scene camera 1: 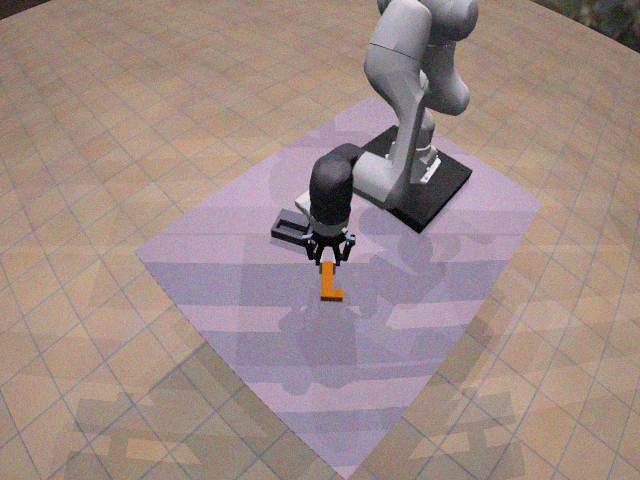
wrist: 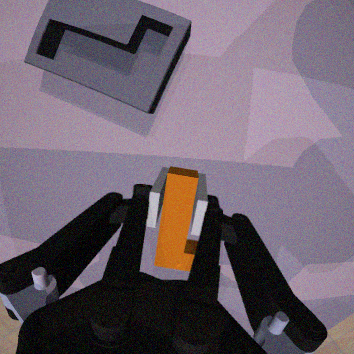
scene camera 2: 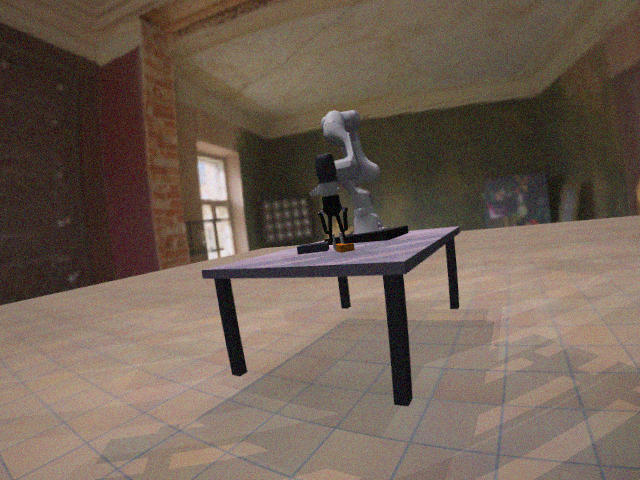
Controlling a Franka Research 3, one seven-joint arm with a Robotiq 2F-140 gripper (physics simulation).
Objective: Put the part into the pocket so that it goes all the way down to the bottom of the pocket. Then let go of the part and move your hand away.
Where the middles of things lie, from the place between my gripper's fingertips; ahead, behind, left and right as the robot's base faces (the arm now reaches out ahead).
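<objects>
Hand 30 mm short of the orange L-shaped part [wrist: 173,250], 40 mm right of it, 10 mm below. From my hand, grey pocket block [scene camera 1: 289,226]: 30 mm behind, 160 mm to the right, 10 mm above.
</objects>
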